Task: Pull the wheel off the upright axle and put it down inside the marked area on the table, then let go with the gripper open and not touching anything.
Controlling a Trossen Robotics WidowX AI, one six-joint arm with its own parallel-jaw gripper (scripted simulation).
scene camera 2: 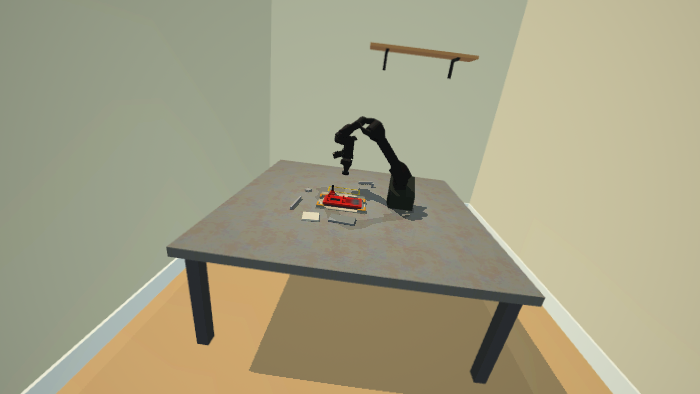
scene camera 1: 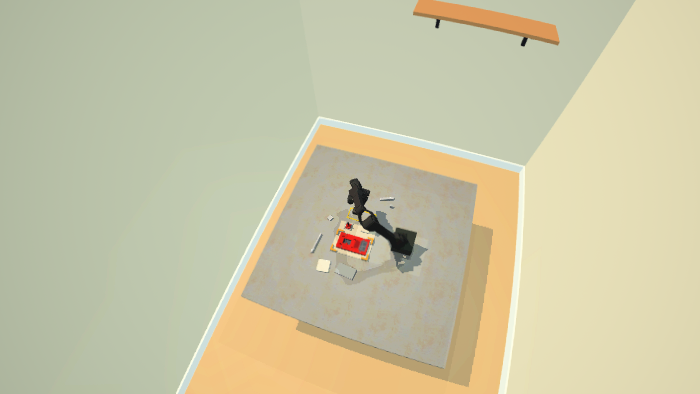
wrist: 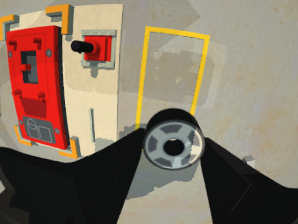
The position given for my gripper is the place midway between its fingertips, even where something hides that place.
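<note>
My gripper point(wrist: 173, 138) holds a wheel point(wrist: 172, 123). An upright axle point(wrist: 96, 47) is in view for me, and I see a red board point(wrist: 39, 82) too.
</note>
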